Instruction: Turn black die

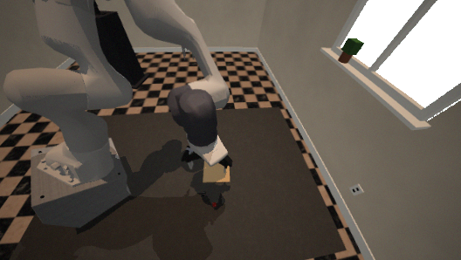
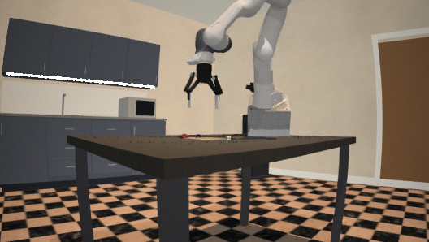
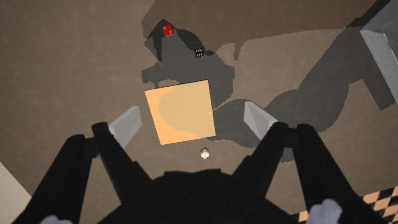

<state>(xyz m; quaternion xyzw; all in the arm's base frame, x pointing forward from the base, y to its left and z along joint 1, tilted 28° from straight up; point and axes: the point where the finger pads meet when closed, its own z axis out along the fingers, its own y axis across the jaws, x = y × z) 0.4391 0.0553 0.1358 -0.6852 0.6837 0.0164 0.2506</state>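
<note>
Now: hand 140 mm above the black die, 80 mm to the left of it and 10 mm past it. The rest, counted from my hand: tan mat (150 mm below, 60 mm to the left, 20 mm ahead); then white die (160 mm to the left, 140 mm below, 30 mm behind); then red die (140 mm below, 120 mm to the right, 50 mm ahead).
</note>
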